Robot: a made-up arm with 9 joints. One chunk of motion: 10 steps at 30 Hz.
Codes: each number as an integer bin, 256 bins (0 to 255) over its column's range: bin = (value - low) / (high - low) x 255, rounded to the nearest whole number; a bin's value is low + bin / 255 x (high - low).
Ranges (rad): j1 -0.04..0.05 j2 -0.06..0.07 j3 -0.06..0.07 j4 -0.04..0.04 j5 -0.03..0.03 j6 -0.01..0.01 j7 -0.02..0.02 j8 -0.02..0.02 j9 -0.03..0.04
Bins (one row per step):
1: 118 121 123 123 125 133 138 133 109
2: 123 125 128 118 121 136 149 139 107
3: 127 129 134 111 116 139 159 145 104
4: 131 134 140 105 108 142 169 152 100
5: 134 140 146 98 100 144 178 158 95
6: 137 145 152 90 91 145 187 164 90
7: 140 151 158 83 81 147 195 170 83
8: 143 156 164 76 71 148 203 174 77
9: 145 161 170 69 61 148 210 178 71
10: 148 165 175 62 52 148 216 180 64
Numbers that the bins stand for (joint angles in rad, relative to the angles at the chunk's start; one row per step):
1: 0.0016 0.0017 0.0027 -0.0014 -0.0006 0.0004 0.0016 0.0009 -0.0001
2: 0.0034 0.0037 0.0053 -0.0030 -0.0015 0.0007 0.0034 0.0018 -0.0006
3: 0.0048 0.0058 0.0083 -0.0052 -0.0027 0.0009 0.0049 0.0027 -0.0015
4: 0.0062 0.0083 0.0114 -0.0071 -0.0046 0.0011 0.0065 0.0038 -0.0025
5: 0.0073 0.0114 0.0144 -0.0093 -0.0065 0.0013 0.0079 0.0048 -0.0039
6: 0.0084 0.0139 0.0175 -0.0118 -0.0086 0.0014 0.0093 0.0057 -0.0053
7: 0.0094 0.0170 0.0205 -0.0140 -0.0109 0.0015 0.0106 0.0067 -0.0072
8: 0.0105 0.0195 0.0236 -0.0162 -0.0133 0.0016 0.0118 0.0073 -0.0089
9: 0.0112 0.0221 0.0267 -0.0184 -0.0156 0.0016 0.0129 0.0079 -0.0105
10: 0.0122 0.0241 0.0292 -0.0205 -0.0178 0.0016 0.0139 0.0082 -0.0124

